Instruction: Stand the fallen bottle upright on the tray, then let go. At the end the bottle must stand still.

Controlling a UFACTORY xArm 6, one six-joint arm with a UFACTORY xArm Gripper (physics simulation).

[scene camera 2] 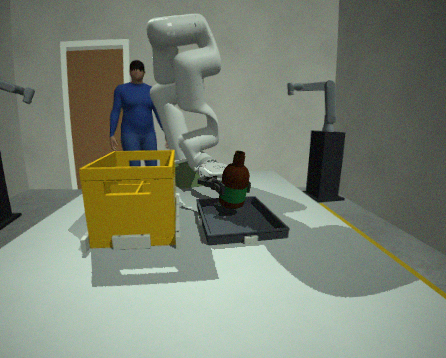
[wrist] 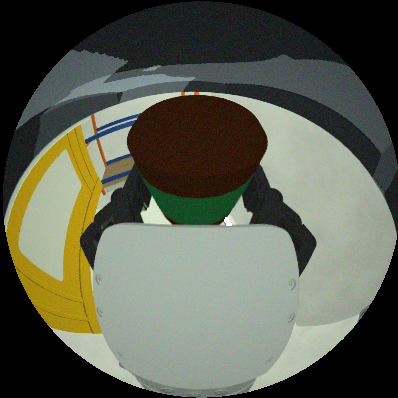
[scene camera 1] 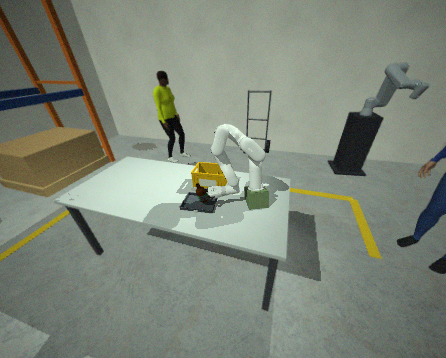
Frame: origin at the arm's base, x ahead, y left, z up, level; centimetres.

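Seen in the pictures: gripper, between the fingertips: [scene camera 2: 236, 189] [scene camera 1: 200, 195]; arm's base, origin of its link: [scene camera 2: 184, 158] [scene camera 1: 255, 188].
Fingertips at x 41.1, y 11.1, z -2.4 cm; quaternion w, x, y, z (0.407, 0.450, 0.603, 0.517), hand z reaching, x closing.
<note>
Pixels of each thing's top centre, then the offset from my fingertips to it. Level surfaces: height alone.
- brown bottle with a green band, centre of its top: [wrist: 195, 231] [scene camera 2: 236, 150] [scene camera 1: 200, 183] dz +10.5, dx -0.8, dy -0.2 cm
- dark tray, centre of its top: [wrist: 189, 90] [scene camera 2: 236, 211] [scene camera 1: 199, 200] dz -5.9, dx +1.5, dy -0.3 cm
- yellow crate, centre of its top: [wrist: 61, 247] [scene camera 2: 136, 157] [scene camera 1: 210, 168] dz +9.1, dx -2.0, dy -25.8 cm
- white table, height of its surface: dz -8.5 cm
The brown bottle with a green band [scene camera 1: 201, 193] [scene camera 2: 235, 177] [wrist: 197, 145] is nearly upright, its neck up and leaning slightly to the right in scene camera 2. My gripper [scene camera 1: 204, 195] [scene camera 2: 235, 189] [wrist: 196, 160] is shut on the bottle, coming in from the side with one dark finger on each side of its body. The bottle's base is over the dark tray [scene camera 1: 192, 205] [scene camera 2: 250, 234] [wrist: 310, 75], low above its floor near the far side in scene camera 2. Whether the base touches the floor cannot be told.
A yellow crate [scene camera 1: 209, 180] [scene camera 2: 130, 215] [wrist: 75, 295] stands on the white table [scene camera 1: 125, 192] [scene camera 2: 150, 315] beside the tray, close to the arm's working side. The arm's green base block [scene camera 1: 257, 198] [scene camera 2: 186, 176] is behind the tray in scene camera 2. People stand beyond the table.
</note>
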